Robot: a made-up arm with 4 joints. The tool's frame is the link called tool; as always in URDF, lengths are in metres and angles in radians. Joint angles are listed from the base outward.
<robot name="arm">
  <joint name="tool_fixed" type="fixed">
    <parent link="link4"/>
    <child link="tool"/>
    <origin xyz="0.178 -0.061 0.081" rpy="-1.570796 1.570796 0"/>
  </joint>
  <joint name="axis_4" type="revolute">
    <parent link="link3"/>
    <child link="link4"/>
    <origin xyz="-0.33 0.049 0.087" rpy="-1.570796 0 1.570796"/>
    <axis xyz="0 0 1"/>
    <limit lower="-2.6" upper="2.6"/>
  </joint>
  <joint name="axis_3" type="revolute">
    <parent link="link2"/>
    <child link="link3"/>
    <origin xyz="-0.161 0.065 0.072" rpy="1.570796 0 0"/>
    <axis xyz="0 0 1"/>
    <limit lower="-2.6" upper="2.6"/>
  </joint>
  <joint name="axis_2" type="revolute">
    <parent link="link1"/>
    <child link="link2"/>
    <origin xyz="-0.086 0.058 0.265" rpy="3.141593 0 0"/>
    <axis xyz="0 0 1"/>
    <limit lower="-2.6" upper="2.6"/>
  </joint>
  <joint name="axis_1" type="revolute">
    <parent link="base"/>
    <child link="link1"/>
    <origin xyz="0 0 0.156" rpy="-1.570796 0 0"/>
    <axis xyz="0 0 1"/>
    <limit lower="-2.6" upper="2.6"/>
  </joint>
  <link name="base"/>
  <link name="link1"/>
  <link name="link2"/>
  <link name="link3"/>
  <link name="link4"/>
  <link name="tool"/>
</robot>
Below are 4 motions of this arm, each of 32 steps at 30 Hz.
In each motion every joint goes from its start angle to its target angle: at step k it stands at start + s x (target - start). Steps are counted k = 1, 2, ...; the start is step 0. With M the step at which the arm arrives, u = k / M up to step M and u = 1 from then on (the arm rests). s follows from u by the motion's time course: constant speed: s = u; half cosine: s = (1 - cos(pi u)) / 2; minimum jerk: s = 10 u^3 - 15 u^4 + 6 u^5.
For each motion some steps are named. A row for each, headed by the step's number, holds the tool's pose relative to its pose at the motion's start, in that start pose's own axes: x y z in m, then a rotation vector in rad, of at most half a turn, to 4 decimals.
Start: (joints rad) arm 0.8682 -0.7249 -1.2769 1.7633
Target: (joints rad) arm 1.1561 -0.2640 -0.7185 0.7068
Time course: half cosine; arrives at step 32
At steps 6, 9, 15, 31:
6: -0.0052 0.0039 0.0084 0.0752 0.0472 0.0024
9: -0.0120 0.0104 0.0191 0.1632 0.1027 -0.0009
15: -0.0327 0.0378 0.0544 0.4025 0.2516 -0.0436
31: -0.0651 0.1332 0.1601 0.8783 0.5101 -0.2808

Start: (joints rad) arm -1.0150 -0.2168 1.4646 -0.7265
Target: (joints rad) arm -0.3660 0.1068 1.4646 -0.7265
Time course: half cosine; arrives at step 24
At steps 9, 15, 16, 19, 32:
9: -0.0032 0.0115 0.0584 -0.0999 0.0080 -0.0071
15: -0.0062 0.0365 0.1283 -0.2237 0.0178 -0.0158
16: -0.0065 0.0414 0.1386 -0.2427 0.0193 -0.0172
19: -0.0072 0.0547 0.1639 -0.2901 0.0231 -0.0205
32: -0.0076 0.0650 0.1812 -0.3236 0.0258 -0.0229

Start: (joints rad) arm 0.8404 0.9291 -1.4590 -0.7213
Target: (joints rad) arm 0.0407 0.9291 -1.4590 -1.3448
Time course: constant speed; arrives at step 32
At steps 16, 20, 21, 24, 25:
16: 0.0094 -0.0824 -0.0499 -0.0857 -0.0283 0.0341
20: 0.0125 -0.1063 -0.0570 -0.1071 -0.0336 0.0438
21: 0.0133 -0.1125 -0.0584 -0.1125 -0.0348 0.0463
24: 0.0159 -0.1311 -0.0618 -0.1286 -0.0381 0.0539
25: 0.0167 -0.1374 -0.0626 -0.1340 -0.0391 0.0564

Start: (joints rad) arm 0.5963 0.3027 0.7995 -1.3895
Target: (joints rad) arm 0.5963 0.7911 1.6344 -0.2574
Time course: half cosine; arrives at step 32
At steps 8, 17, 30, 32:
8: 0.0080 -0.0276 -0.0366 -0.1113 -0.1302 0.0131
17: 0.0282 -0.0602 -0.1420 -0.3780 -0.4693 -0.0926
30: 0.0511 -0.0172 -0.2633 -0.5909 -0.7194 -0.4216
32: 0.0517 -0.0153 -0.2658 -0.5945 -0.7225 -0.4307

